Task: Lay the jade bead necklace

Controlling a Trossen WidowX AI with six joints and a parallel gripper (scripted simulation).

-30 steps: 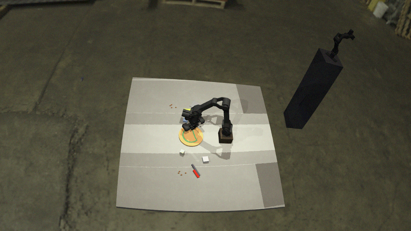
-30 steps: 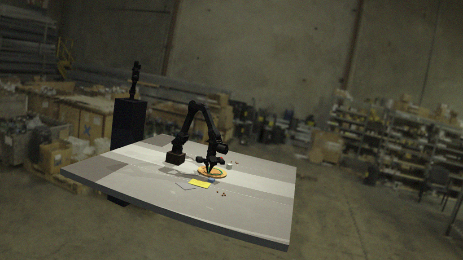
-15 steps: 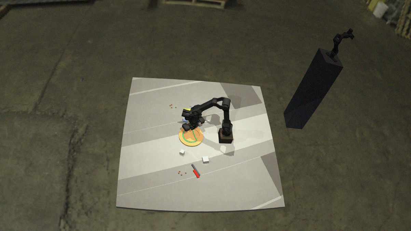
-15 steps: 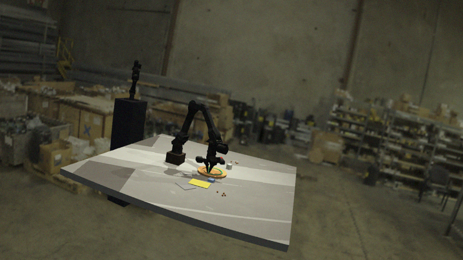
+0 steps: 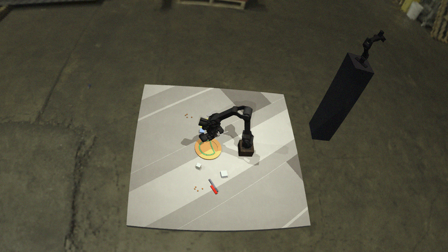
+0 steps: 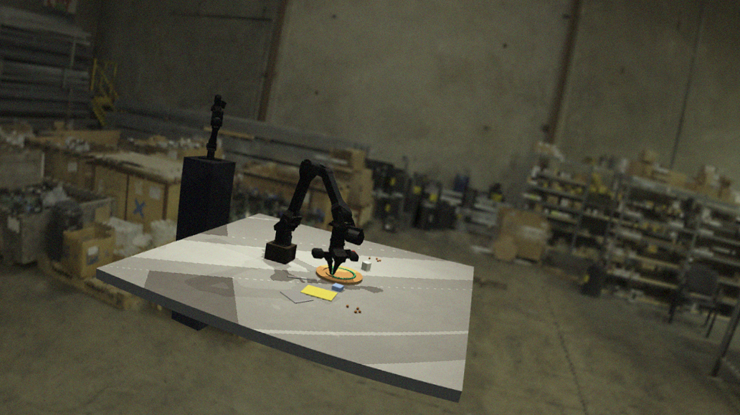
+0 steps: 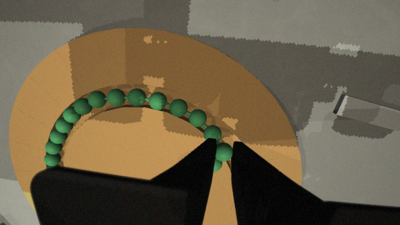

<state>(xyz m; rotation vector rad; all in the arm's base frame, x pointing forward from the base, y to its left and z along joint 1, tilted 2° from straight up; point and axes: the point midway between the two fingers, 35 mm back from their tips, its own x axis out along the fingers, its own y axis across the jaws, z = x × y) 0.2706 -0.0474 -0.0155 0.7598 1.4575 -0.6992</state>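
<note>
Now: gripper tip 90 mm to the left of the blue block, 60 mm short of it and 10 mm above it. Round my gripper tip: yellow pad: 180 mm to the right, 30 mm ahead, 20 mm below; then white strip: 90 mm to the right, 90 mm behind, 20 mm below; then cream cube: 240 mm to the left, 70 mm ahead.
</note>
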